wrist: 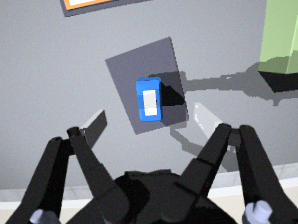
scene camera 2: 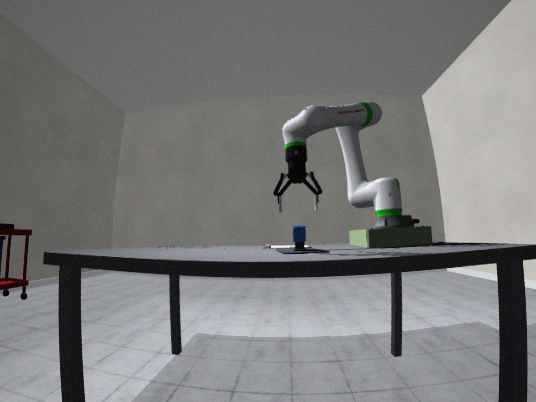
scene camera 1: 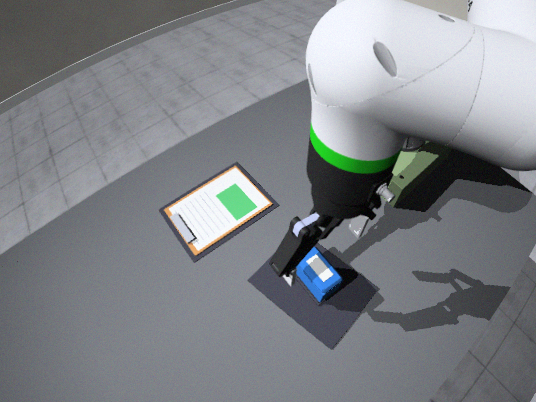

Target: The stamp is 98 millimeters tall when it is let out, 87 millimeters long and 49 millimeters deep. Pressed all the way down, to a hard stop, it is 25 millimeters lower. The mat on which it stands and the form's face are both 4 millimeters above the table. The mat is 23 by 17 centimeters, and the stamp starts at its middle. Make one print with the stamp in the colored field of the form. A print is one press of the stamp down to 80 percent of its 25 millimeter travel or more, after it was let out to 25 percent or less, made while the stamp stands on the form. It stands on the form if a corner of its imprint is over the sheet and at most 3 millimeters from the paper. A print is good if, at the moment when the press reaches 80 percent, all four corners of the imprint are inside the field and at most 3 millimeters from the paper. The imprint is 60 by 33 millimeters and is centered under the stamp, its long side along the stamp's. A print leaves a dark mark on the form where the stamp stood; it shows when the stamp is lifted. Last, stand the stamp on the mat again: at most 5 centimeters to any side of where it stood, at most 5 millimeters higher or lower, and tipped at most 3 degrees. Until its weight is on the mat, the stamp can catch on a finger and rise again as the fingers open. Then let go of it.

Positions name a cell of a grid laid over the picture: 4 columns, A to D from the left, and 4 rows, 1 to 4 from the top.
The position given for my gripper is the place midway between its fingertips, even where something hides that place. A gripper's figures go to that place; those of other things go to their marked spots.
My gripper (scene camera 1: C3): 54 cm from the lens. A blue stamp (scene camera 1: C3) is 58 cm from the lens. A form (scene camera 1: B3): 77 cm from the lens. A dark mat (scene camera 1: C4) is 66 cm from the lens. The marked spots on the form and the blue stamp are 32 cm apart.
